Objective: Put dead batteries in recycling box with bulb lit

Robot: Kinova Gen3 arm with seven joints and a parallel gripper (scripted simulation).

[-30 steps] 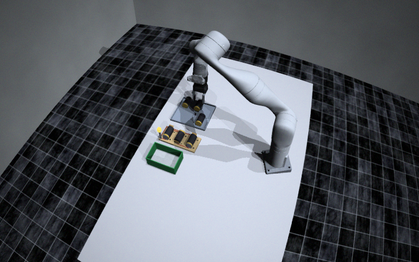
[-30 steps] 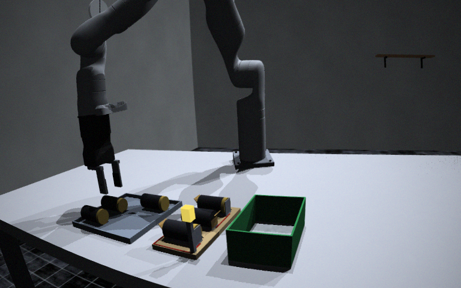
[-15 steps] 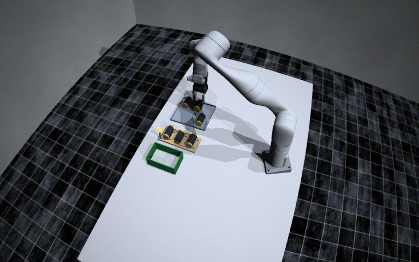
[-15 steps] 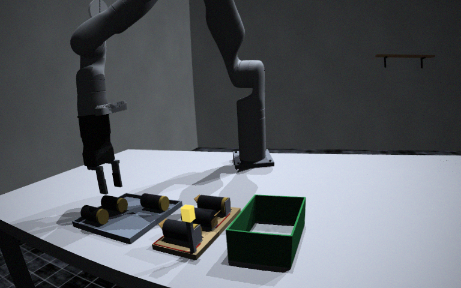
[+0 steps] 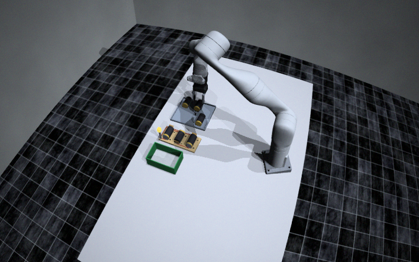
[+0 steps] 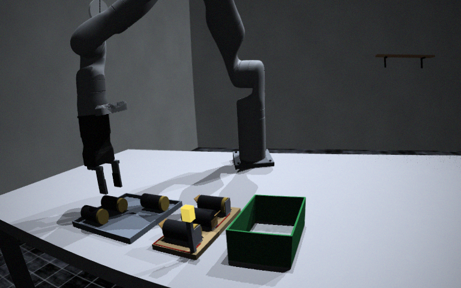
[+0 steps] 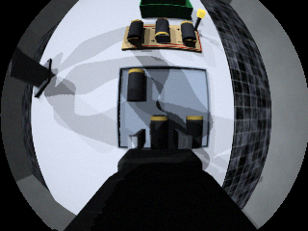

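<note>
Now: hand 1 cm short of the grey tray, 5 cm to the right of it and 7 cm above it. From my hand the other things lie so: green recycling box (1 cm ahead, 38 cm to the left, 6 cm below).
</note>
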